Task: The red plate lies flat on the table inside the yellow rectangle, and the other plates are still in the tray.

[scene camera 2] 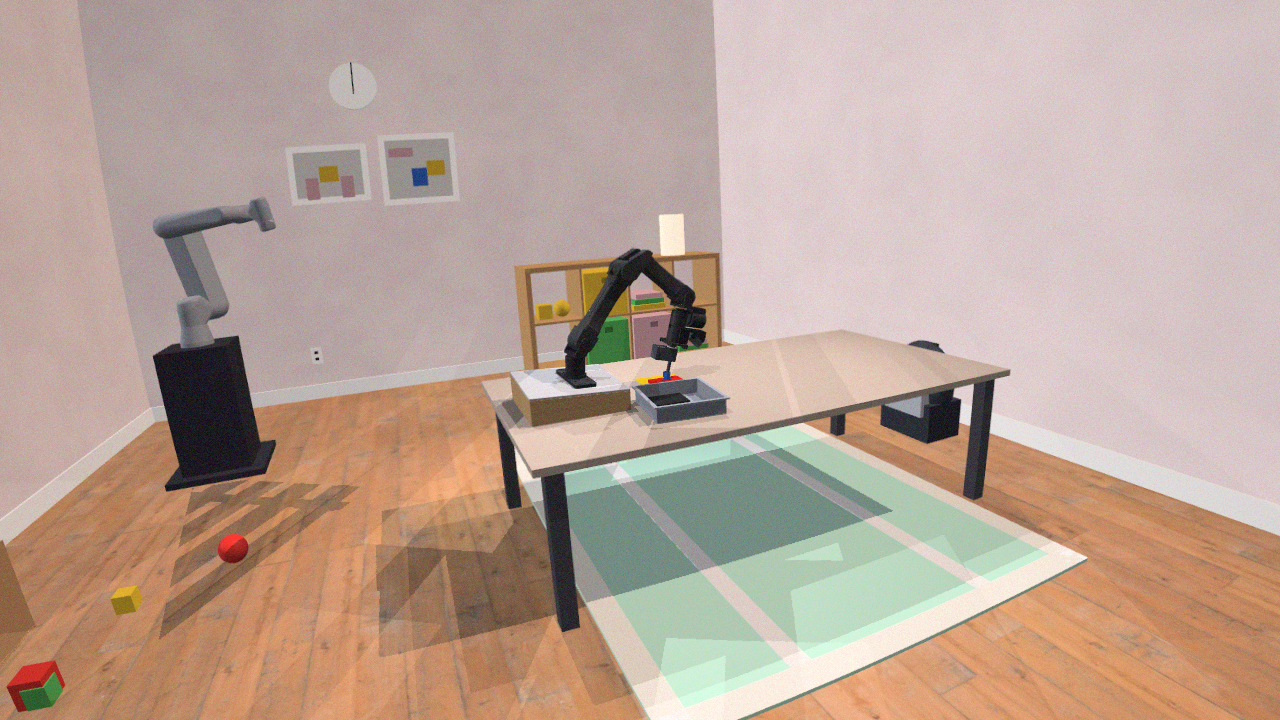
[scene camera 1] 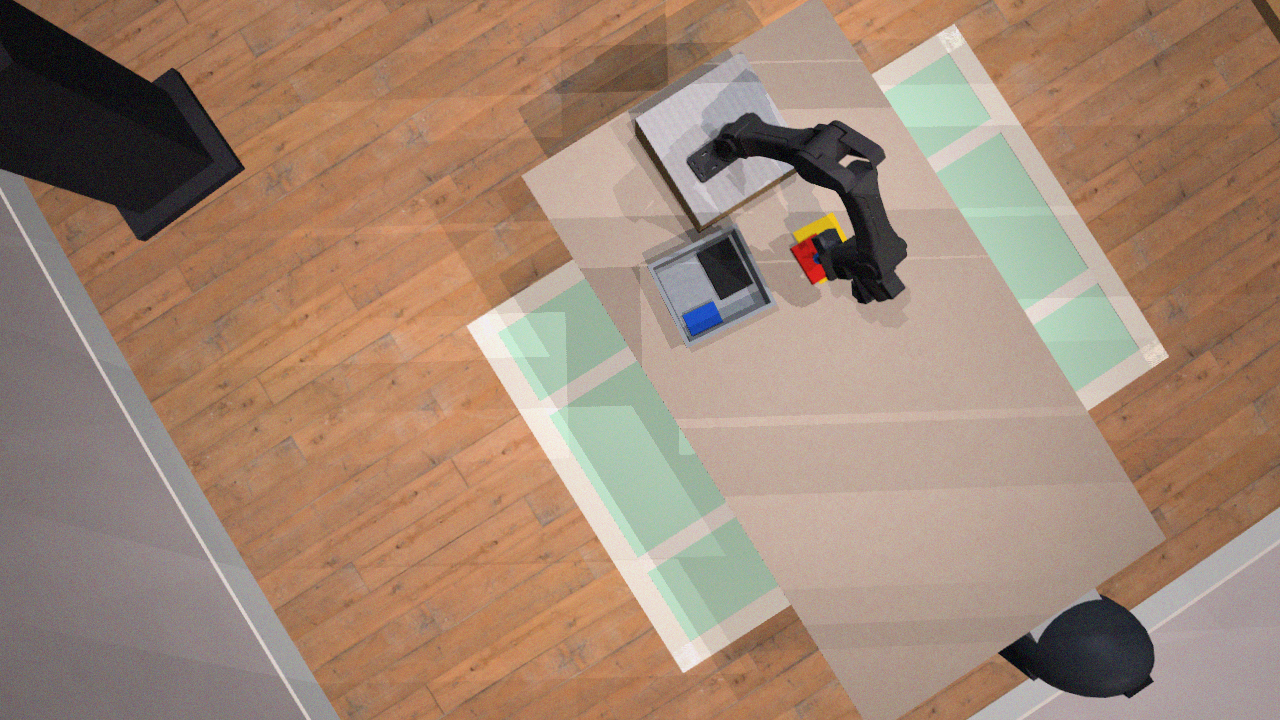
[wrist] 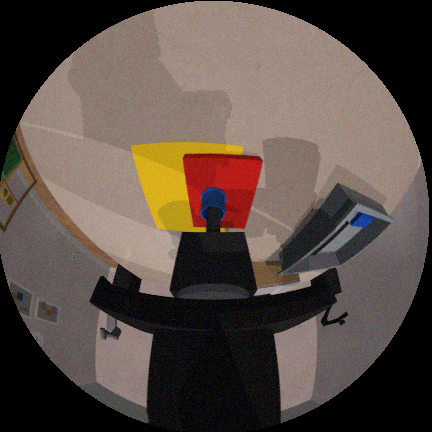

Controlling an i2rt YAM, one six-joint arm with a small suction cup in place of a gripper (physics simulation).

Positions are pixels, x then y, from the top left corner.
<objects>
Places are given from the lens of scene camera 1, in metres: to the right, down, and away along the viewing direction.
my suction cup (scene camera 1: 831, 250): 0.44, -0.25, 1.15
red plate (scene camera 1: 803, 252): 0.42, -0.27, 1.29
black plate (scene camera 1: 723, 266): 0.21, -0.24, 1.29
</objects>
